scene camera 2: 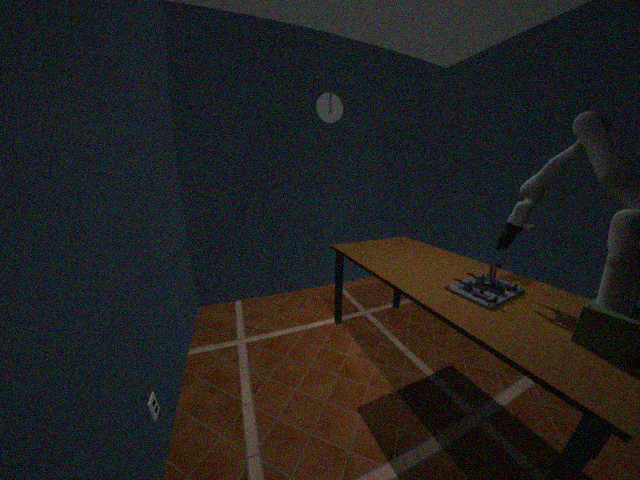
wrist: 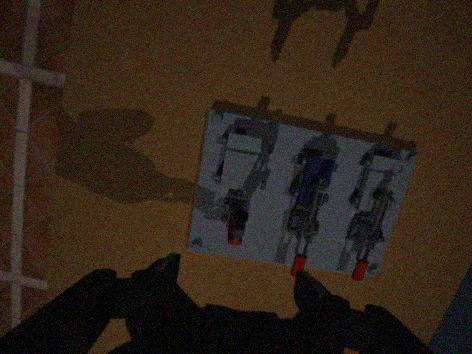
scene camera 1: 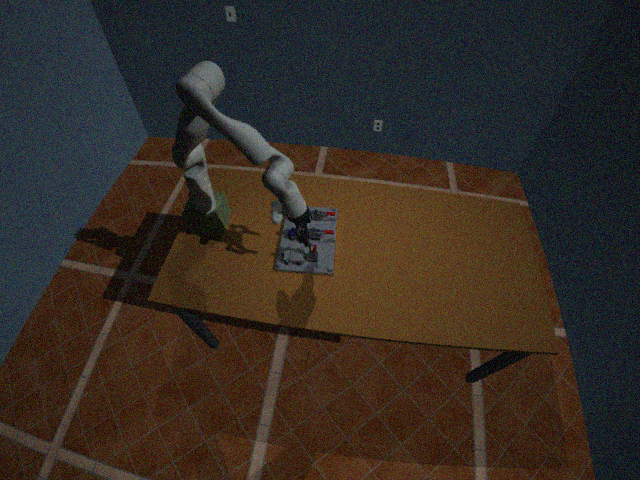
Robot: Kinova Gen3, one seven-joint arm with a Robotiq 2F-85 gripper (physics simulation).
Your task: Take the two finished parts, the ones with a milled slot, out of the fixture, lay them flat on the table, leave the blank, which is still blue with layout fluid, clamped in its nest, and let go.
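Frame: origin at the arm's base, x ahead, y left, z up, level; millimetres.
Where they show: gripper, fingertip midpoint: (scene camera 2: 500, 249) (wrist: 237, 275) (scene camera 1: 308, 232); arm's base, link origin: (scene camera 2: 613, 306) (scene camera 1: 205, 205).
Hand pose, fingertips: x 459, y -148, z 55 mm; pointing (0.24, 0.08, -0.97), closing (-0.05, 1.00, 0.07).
Each offset is from my fingertips to the top centre of the thing. "spot": to the spot under its first point. Level surfaces: height alone.
The fixture plate {15 mm back, 116 mm left, 184 mm down} (scene camera 1: 323, 264) (wrist: 272, 200) lies on the table with three nests. In the wrist view, a grey slotted part {63 mm back, 7 mm left, 163 mm down} (wrist: 241, 156) sits in the left nest; that nest's clamp stands swung up, its red handle {spot: 18 mm ahead, 5 mm left, 85 mm down} (wrist: 235, 241) (scene camera 1: 314, 249) raised. The blue blank {58 mm back, 117 mm left, 158 mm down} (wrist: 316, 172) (scene camera 1: 292, 234) sits in the middle nest under its clamp arm, red handle {72 mm ahead, 116 mm left, 137 mm down} (wrist: 298, 265) lying down. Another grey slotted part {67 mm back, 227 mm left, 168 mm down} (wrist: 385, 165) sits in the right nest, its clamp arm over it, red handle {72 mm ahead, 226 mm left, 147 mm down} (wrist: 360, 270) down. My gripper (wrist: 237, 275) (scene camera 2: 499, 249) is wide open and empty, above the fixture.
The wooden table {199 mm down} (scene camera 1: 439, 258) (wrist: 125, 235) extends around the fixture. The green base block (scene camera 1: 222, 209) (scene camera 2: 604, 335) of the arm stands at the table's left in scene camera 1. Shadows of the arm fall on the table. The picture is dark and grainy.
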